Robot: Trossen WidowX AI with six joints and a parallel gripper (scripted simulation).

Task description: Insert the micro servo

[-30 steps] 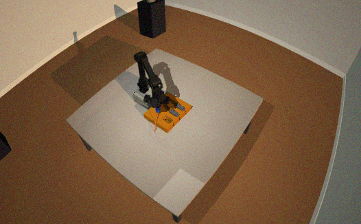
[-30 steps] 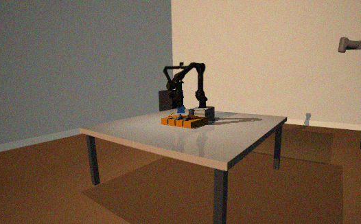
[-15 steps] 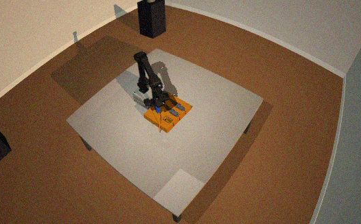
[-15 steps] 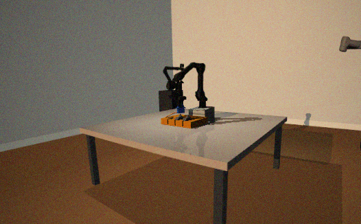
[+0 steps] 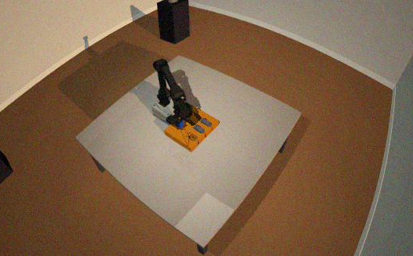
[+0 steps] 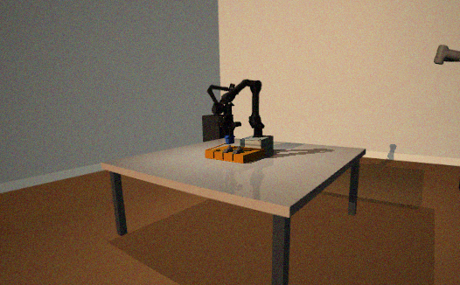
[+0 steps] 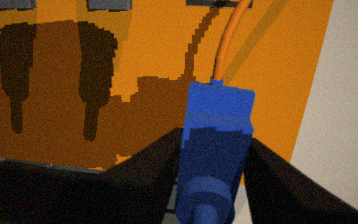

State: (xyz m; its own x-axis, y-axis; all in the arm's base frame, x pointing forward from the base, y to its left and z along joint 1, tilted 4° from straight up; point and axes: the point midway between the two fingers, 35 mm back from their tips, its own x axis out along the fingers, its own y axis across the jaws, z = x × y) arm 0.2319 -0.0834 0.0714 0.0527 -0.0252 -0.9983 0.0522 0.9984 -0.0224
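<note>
Now: the orange deck 10 cm below my gripper tip, 8 cm to the left of it and 1 cm behind it.
</note>
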